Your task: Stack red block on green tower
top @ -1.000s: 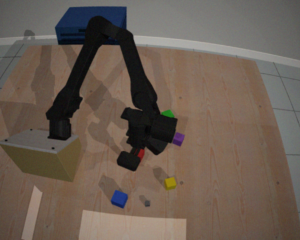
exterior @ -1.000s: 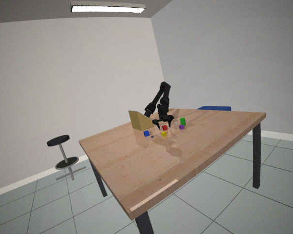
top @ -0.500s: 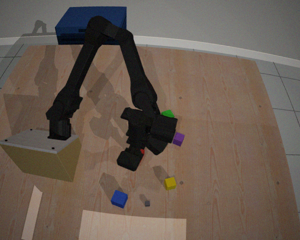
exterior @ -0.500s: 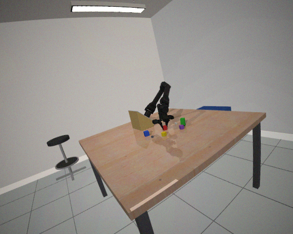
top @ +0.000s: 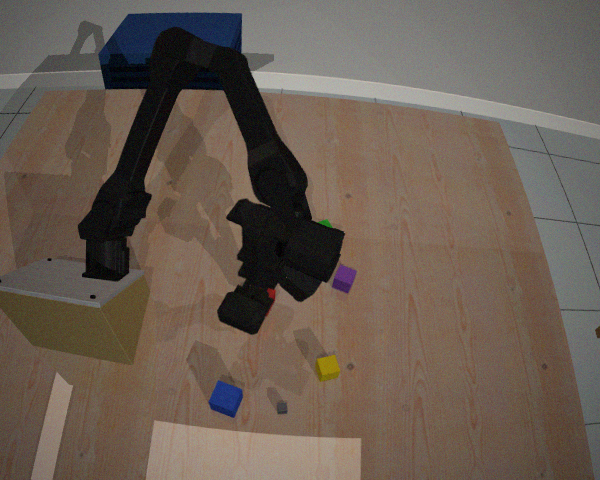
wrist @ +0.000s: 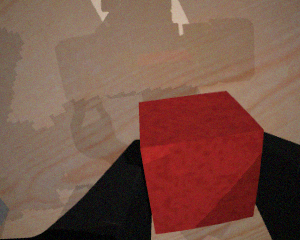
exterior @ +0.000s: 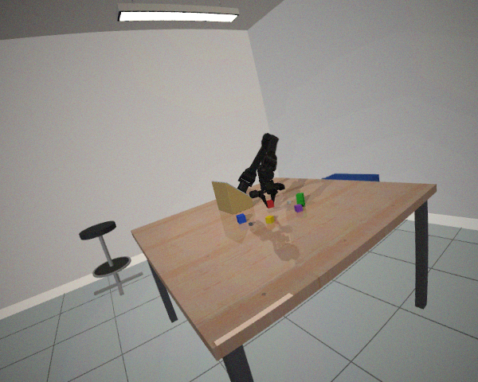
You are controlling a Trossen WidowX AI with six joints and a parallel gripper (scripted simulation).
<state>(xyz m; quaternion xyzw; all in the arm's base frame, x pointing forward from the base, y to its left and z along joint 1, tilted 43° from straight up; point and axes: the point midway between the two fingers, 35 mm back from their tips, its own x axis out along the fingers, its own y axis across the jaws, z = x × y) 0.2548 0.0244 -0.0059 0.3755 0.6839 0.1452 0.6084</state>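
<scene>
My gripper tip is now 140 mm short of the purple cube, 70 mm to the right of it and 20 mm above it. The rest, counted from my gripper tip: red block: 10 mm above; then yellow cube: 110 mm ahead, 100 mm to the right, 20 mm below; then blue cube: 40 mm behind, 170 mm to the right, 20 mm below.
</scene>
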